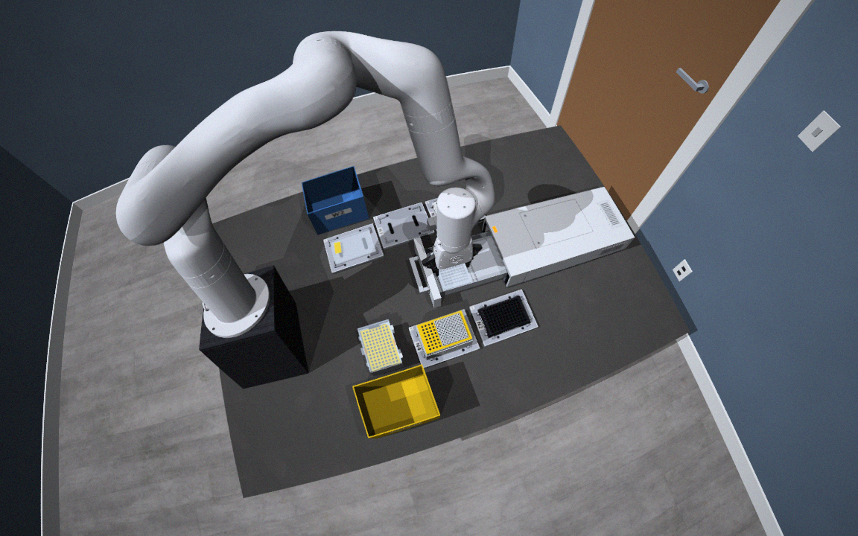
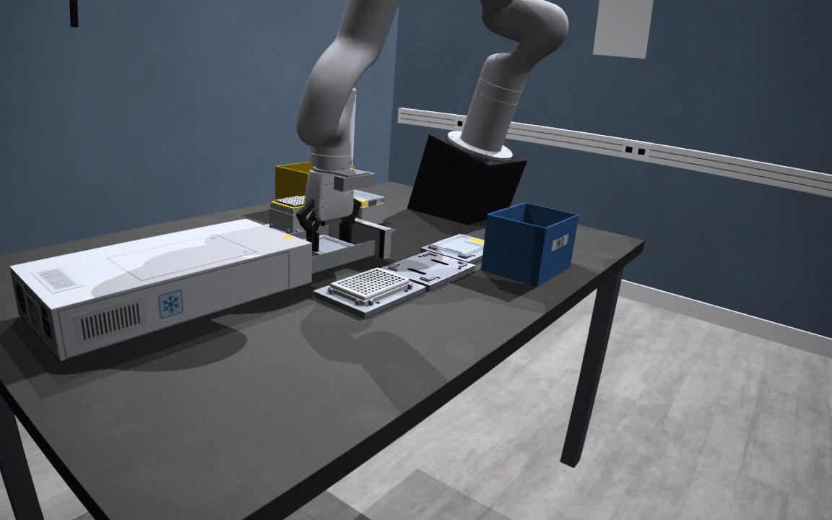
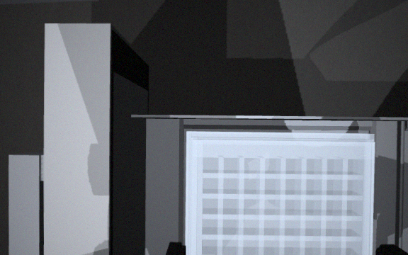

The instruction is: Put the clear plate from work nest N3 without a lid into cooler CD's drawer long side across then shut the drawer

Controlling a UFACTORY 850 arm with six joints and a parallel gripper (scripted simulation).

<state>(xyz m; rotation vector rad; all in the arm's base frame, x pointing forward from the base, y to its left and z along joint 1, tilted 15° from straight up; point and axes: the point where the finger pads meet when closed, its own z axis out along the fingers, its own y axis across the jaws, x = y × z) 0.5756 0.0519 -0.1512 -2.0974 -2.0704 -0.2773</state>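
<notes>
Right now the clear plate is 1 cm below my hand. Round my hand: black plate: 9 cm ahead, 19 cm to the right, 2 cm below; white cooler: 19 cm ahead, 1 cm above; drawer: 3 cm ahead.
</notes>
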